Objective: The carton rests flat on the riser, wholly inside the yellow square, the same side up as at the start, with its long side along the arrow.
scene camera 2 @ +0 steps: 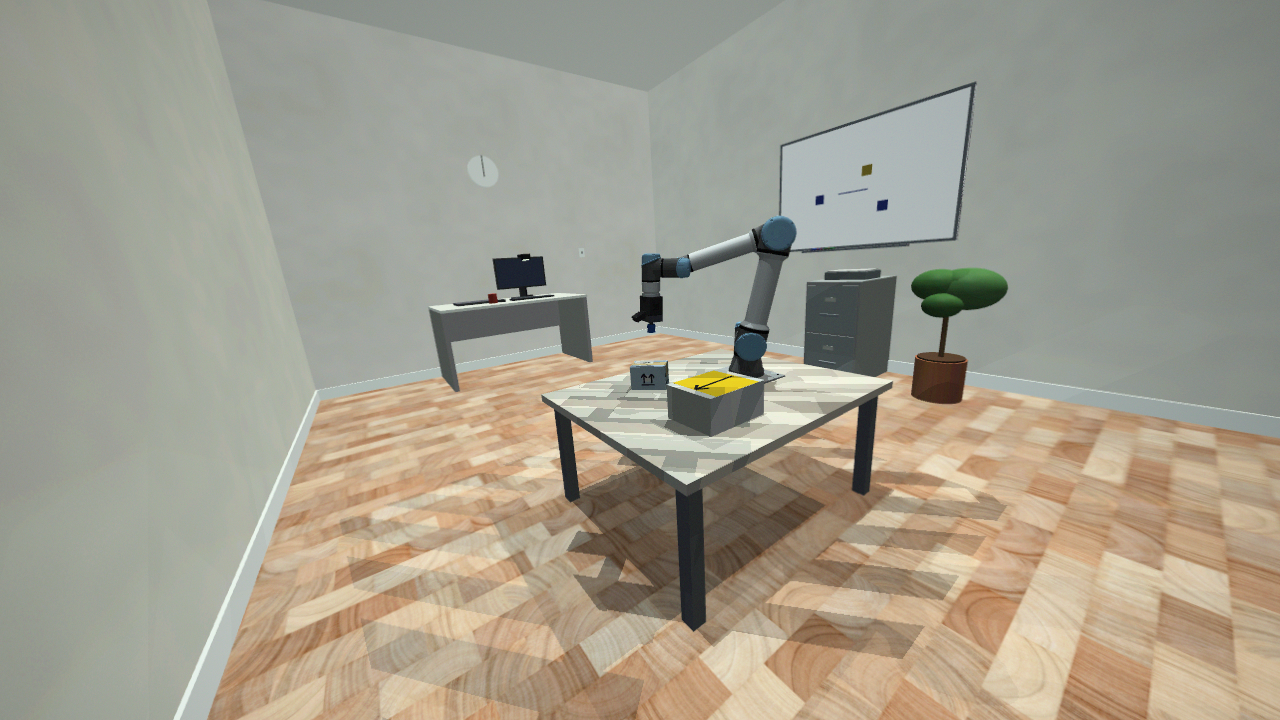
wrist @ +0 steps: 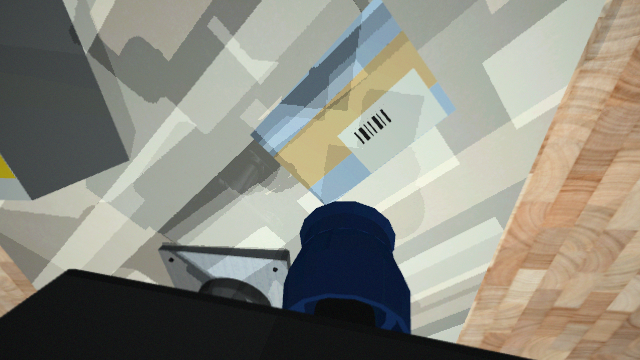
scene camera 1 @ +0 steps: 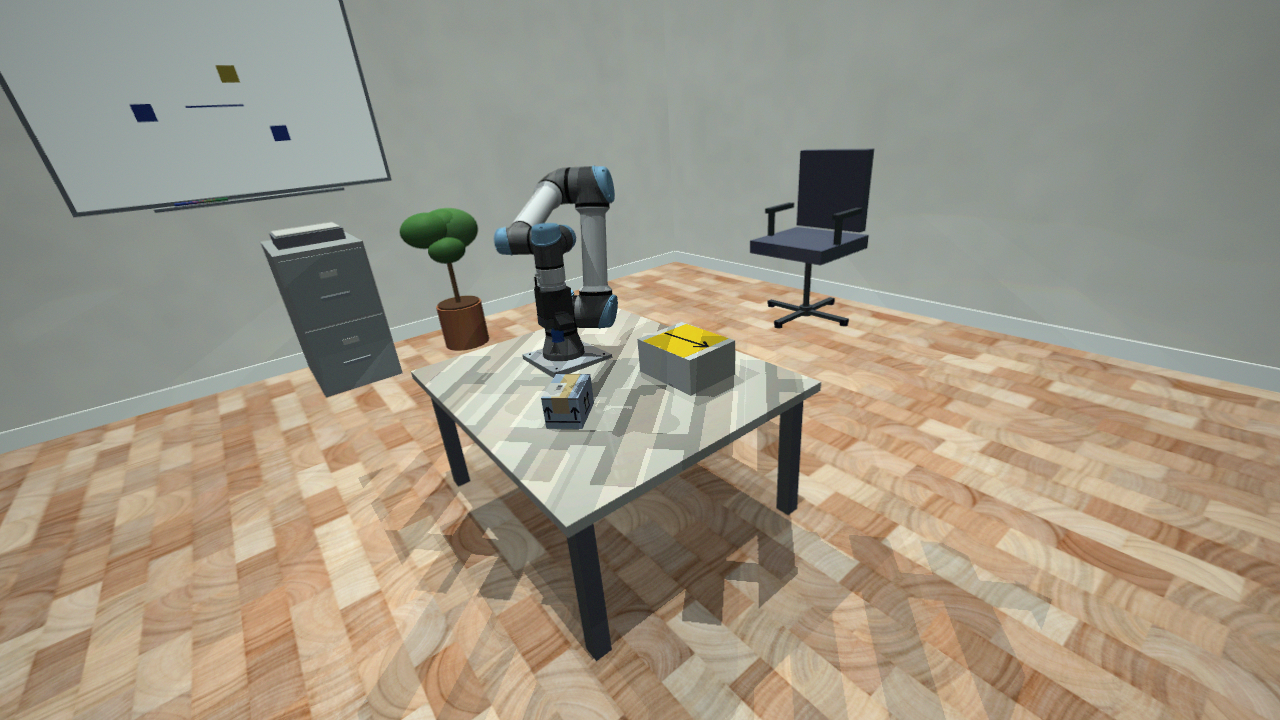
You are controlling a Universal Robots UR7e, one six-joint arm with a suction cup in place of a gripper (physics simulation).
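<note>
The light-blue carton (scene camera 1: 566, 401) (scene camera 2: 648, 375) (wrist: 360, 110) stands on the table, with a tan tape band and a barcode label on top and up arrows on its sides. The grey riser (scene camera 1: 666, 364) (scene camera 2: 693, 411) (wrist: 55, 100) stands apart from it. On the riser's top is the yellow square (scene camera 1: 675, 344) (scene camera 2: 716, 382) (wrist: 5, 169) with a black arrow (scene camera 1: 687, 339) (scene camera 2: 713, 383). My gripper (scene camera 1: 556, 336) (scene camera 2: 651, 328) (wrist: 348, 220), a dark blue suction cup, points down above table height, clear of the carton. It is open and holds nothing.
The arm's base plate (scene camera 1: 566, 361) (wrist: 230, 262) is bolted to the table (scene camera 1: 572, 501) (scene camera 2: 689, 472) near the carton. A filing cabinet (scene camera 1: 331, 313) (scene camera 2: 850, 322), a potted plant (scene camera 1: 460, 322) (scene camera 2: 939, 376), an office chair (scene camera 1: 810, 241) and a desk (scene camera 2: 510, 322) stand away from the table.
</note>
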